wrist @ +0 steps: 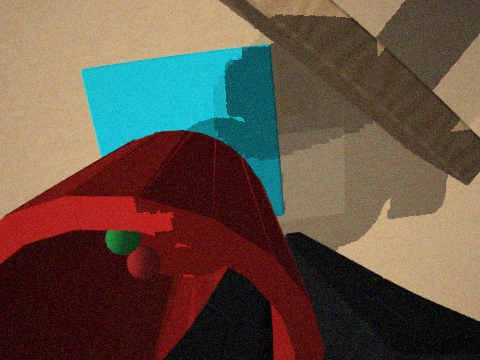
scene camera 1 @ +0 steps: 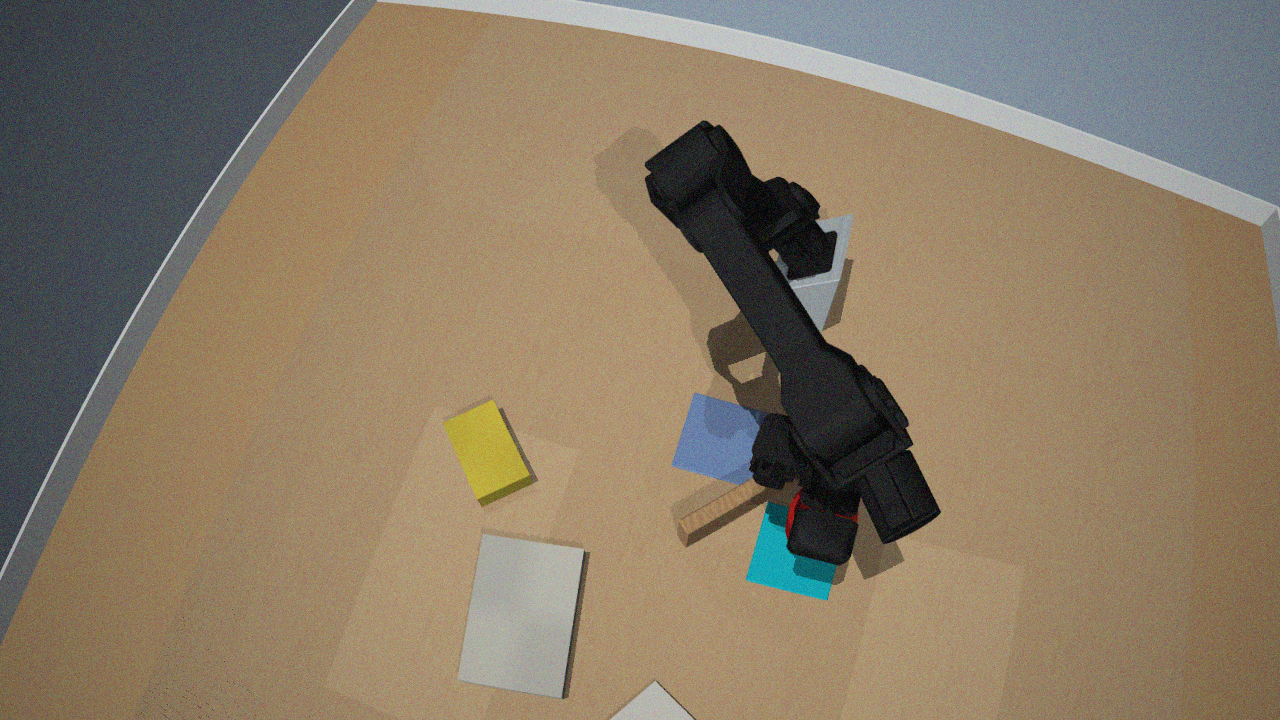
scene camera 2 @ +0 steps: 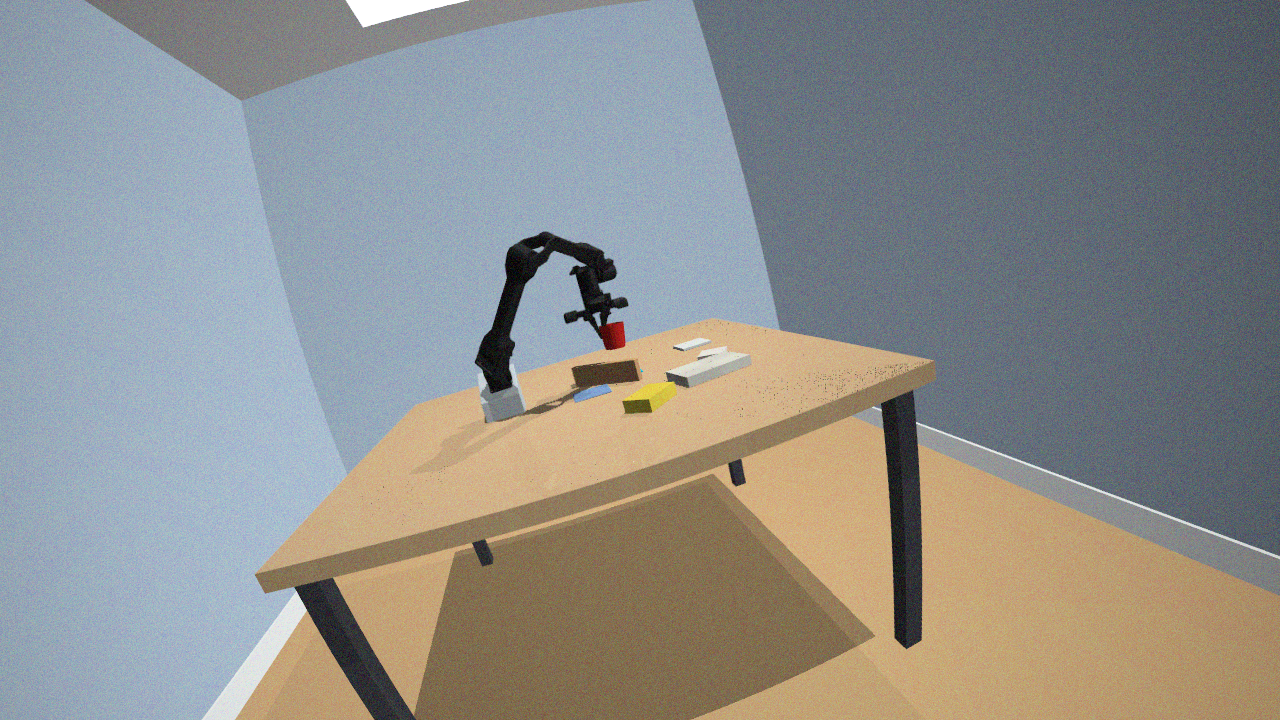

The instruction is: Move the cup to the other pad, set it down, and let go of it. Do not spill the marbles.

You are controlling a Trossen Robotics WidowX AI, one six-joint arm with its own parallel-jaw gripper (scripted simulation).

Observation:
I see my gripper [scene camera 1: 823,496], a red cup [wrist: 198,203], a red marble [wrist: 143,263] and a green marble [wrist: 122,243].
My gripper shows as well in the wrist view [wrist: 273,250] and in scene camera 2 [scene camera 2: 603,338]. Scene camera 1 does not show the red marble, which is hidden by my gripper. Scene camera 2 misses the red marble, which is hidden by the red cup.

